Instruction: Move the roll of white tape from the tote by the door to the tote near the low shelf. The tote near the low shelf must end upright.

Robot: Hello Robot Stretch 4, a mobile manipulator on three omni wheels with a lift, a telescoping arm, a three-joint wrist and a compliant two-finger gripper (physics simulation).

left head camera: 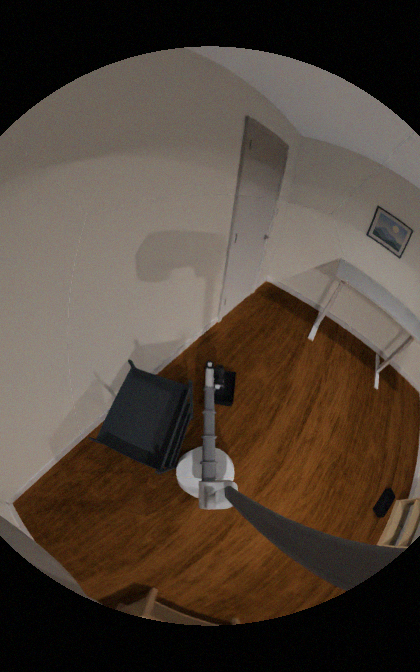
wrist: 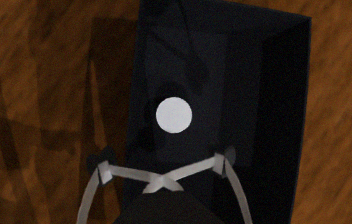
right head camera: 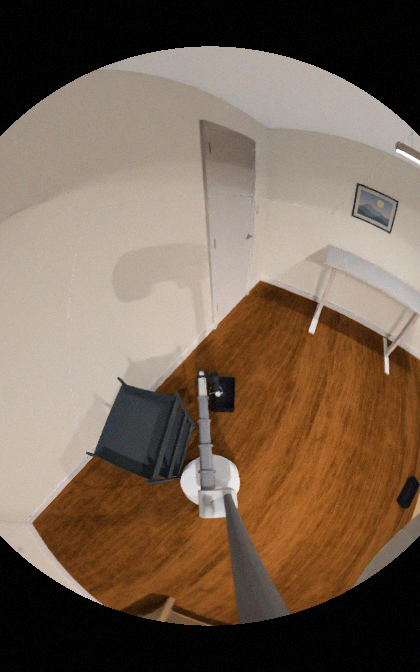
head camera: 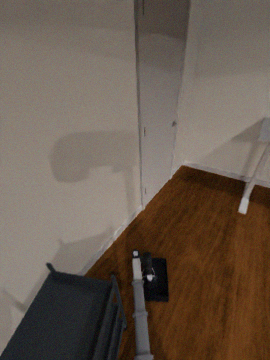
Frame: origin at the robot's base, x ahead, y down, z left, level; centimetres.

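Seen in the pictures: gripper, between the fingertips: [wrist: 161,155] [head camera: 148,279].
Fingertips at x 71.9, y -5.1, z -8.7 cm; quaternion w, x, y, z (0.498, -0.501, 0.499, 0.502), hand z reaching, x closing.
Note:
A point is followed by its place in that frame.
The roll of white tape [wrist: 174,115] {x 76.2, y 0.1, z -10.8 cm} [left head camera: 218,386] [right head camera: 218,394] shows as a white disc inside the black tote by the door [wrist: 285,95] {x 78.0, y -3.1, z -25.7 cm} [head camera: 161,292] {x 64.4, y 2.5, z -18.8 cm} [left head camera: 228,395] [right head camera: 228,401], nearer its left wall in the wrist view. My gripper [wrist: 161,155] {x 71.9, y -5.1, z -8.7 cm} is open and empty, above the tote. In the wrist view the tape lies ahead of the gap between the fingertips; the left fingertip shows past the tote's left rim, the right one over its inside. The tote near the low shelf [left head camera: 384,502] [right head camera: 408,492] is a small dark box on the floor at far right; its inside cannot be made out.
A dark tiered cart [head camera: 65,310] {x 38.0, y -63.4, z 33.6 cm} [left head camera: 145,415] [right head camera: 137,425] stands left of my arm, close to the wall. A white table [left head camera: 380,295] [right head camera: 370,272] stands at the back right wall. The wooden low shelf [left head camera: 393,525] is at the right edge. The door [head camera: 160,100] {x 188.6, y -122.0, z -37.4 cm} is beyond the gripper.

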